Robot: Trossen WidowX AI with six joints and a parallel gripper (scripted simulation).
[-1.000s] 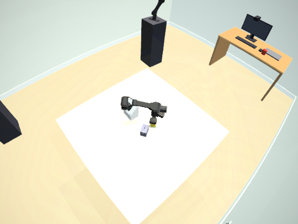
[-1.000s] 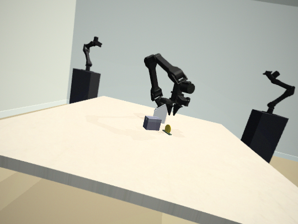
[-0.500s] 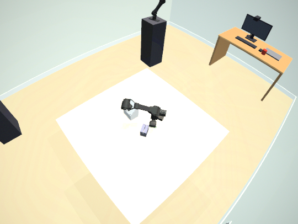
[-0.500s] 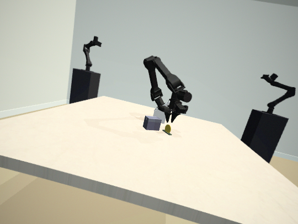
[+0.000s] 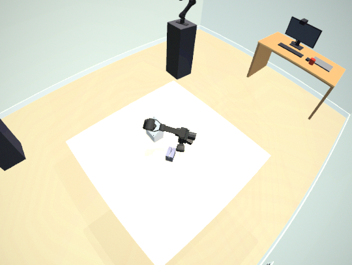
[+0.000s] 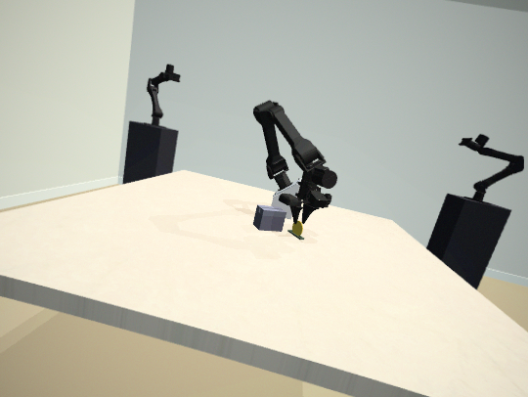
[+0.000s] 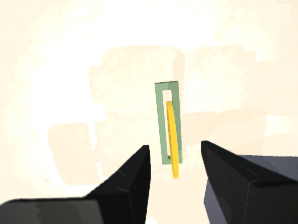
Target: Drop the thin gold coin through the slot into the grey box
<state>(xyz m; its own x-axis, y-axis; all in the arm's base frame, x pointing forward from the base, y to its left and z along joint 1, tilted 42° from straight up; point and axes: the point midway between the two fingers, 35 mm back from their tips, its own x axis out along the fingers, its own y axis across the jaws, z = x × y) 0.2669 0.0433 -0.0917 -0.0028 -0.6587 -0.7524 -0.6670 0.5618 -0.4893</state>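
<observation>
Now: gripper tip 20 mm above the gold coin.
</observation>
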